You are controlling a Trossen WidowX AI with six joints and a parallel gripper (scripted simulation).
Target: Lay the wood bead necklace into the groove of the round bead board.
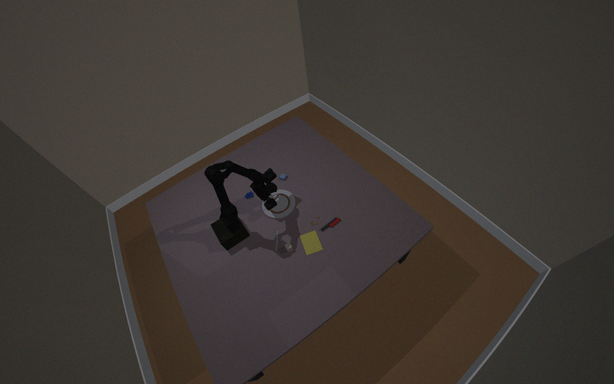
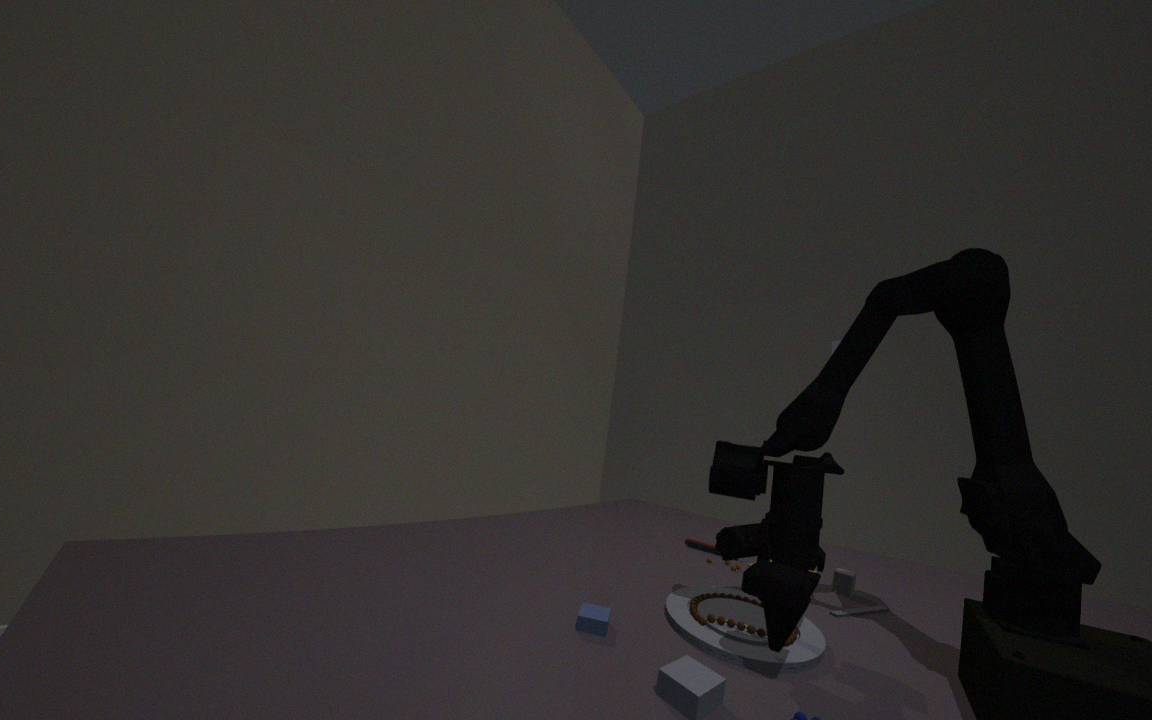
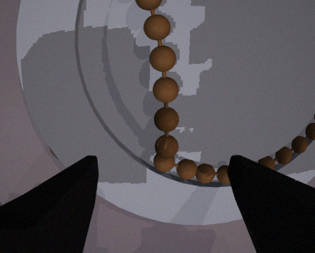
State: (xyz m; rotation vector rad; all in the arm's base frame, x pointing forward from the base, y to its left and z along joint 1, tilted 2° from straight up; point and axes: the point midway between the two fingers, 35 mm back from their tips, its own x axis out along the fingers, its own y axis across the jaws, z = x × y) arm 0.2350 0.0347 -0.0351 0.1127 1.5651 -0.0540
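Right now my gripper tip is 50 mm short of the round bead board, 40 mm to the left of it and 10 mm above it. Also, from my gripper tip: grey block (150 mm to the left, 60 mm ahead); then blue block (200 mm ahead, 100 mm to the left, 10 mm below); then thin stick (220 mm to the right, 100 mm behind, 10 mm below).
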